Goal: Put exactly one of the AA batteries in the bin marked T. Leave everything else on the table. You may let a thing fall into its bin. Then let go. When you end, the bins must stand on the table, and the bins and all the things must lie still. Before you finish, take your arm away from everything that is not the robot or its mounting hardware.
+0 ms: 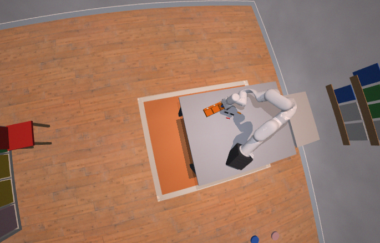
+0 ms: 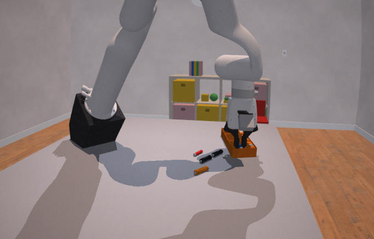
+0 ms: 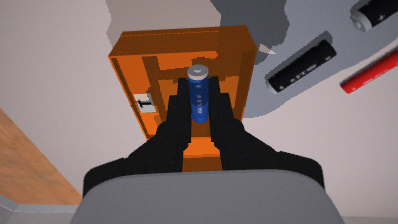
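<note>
My gripper is now 80 mm past the black battery and 30 mm above it. Also, from my hand: orange bin tray 20 mm ahead, 80 mm to the left, 20 mm below; then blue AA battery 20 mm below; then small red battery 140 mm behind, 10 mm to the left, 30 mm below.
</note>
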